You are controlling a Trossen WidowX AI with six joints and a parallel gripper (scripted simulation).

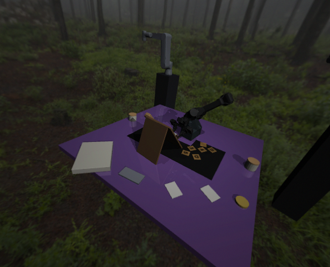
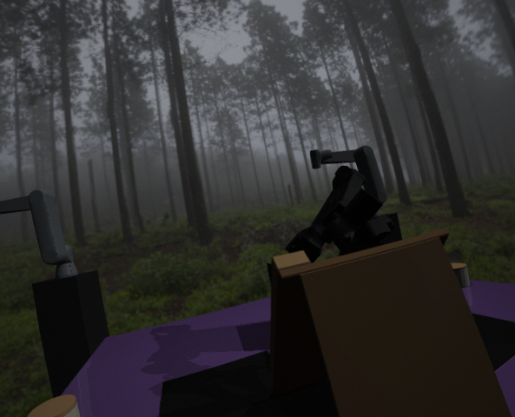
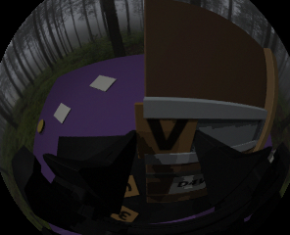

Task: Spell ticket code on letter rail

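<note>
Now: the white ticket 90 mm below my gripper tip, 60 mm to the right of it and 60 mm behind it. Also, from my gripper tip: black mat 170 mm below, 160 mm behind, 70 mm to the right; then grey card 370 mm ahead, 160 mm below, 20 mm to the right; then tan letter tile marked v right at my gripper tip.
</note>
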